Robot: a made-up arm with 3 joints. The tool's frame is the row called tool.
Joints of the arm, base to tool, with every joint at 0 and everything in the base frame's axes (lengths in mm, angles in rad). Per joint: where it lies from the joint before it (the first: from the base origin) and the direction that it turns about. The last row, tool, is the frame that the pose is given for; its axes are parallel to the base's.
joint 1: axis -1 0 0 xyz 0 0 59
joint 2: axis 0 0 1 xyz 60 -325 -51
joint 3: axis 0 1 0 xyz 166 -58 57
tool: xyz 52 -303 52
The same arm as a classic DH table. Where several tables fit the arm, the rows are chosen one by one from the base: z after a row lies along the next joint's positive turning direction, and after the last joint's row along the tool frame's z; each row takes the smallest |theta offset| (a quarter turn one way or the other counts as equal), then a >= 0, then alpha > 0; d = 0 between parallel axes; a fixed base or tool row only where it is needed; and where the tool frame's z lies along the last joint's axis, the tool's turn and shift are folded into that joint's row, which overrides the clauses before.
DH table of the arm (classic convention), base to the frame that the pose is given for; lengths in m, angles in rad. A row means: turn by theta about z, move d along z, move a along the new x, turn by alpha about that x. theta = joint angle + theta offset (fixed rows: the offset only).
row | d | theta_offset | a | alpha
base (fixed) | 0.059 | -1.5708 | 0 | 1.5708
joint 1 | -0.06 | 0 | 0.325 | -1.5708
joint 2 | 0.006 | 1.5708 | 0.166 | -1.5708
joint 3 | -0.361 | 0 | 0.052 | 1.5708
tool (fixed) | 0.052 | 0 | 0 | 0

